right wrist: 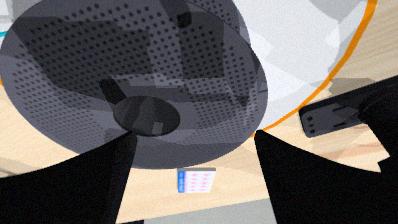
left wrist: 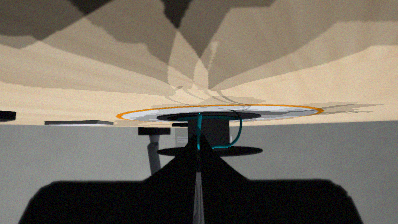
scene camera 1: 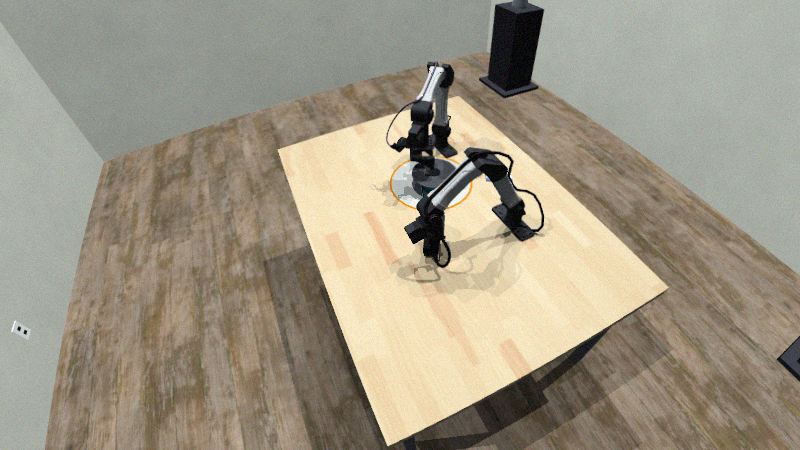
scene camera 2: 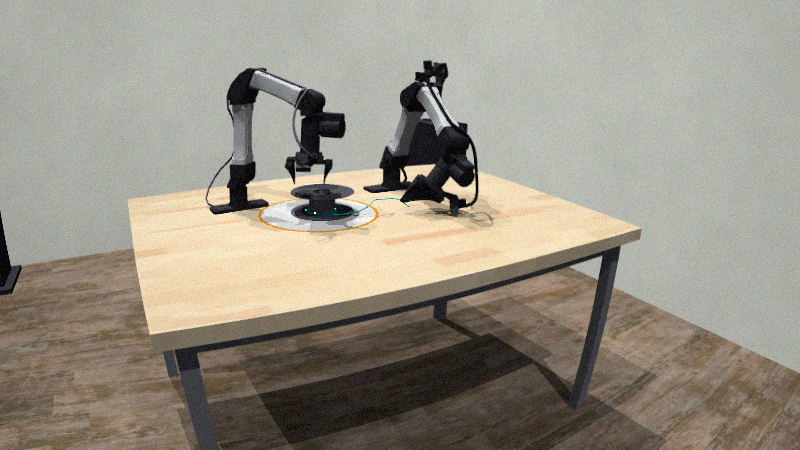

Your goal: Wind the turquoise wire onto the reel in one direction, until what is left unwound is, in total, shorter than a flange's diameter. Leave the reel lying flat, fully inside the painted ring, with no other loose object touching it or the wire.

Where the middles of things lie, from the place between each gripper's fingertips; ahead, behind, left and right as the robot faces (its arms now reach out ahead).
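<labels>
The card [right wrist: 190,180] is 27 cm behind my right hand, 14 cm to the left of it and 9 cm below it. The dark reel [scene camera 2: 325,195] is 1 cm ahead of that right hand, 4 cm to the left of it and 6 cm below it, and going by its middle, the reel is nearer to my right hand than to my left hand.
From my left hand [scene camera 2: 401,201], the card is 400 mm behind, 120 mm to the right and 30 mm below. That left hand is 220 mm to the left of the dark reel, 120 mm past it and 10 mm above it. Going by their middles, of the things named here the dark reel is the nearest to my left hand.
</labels>
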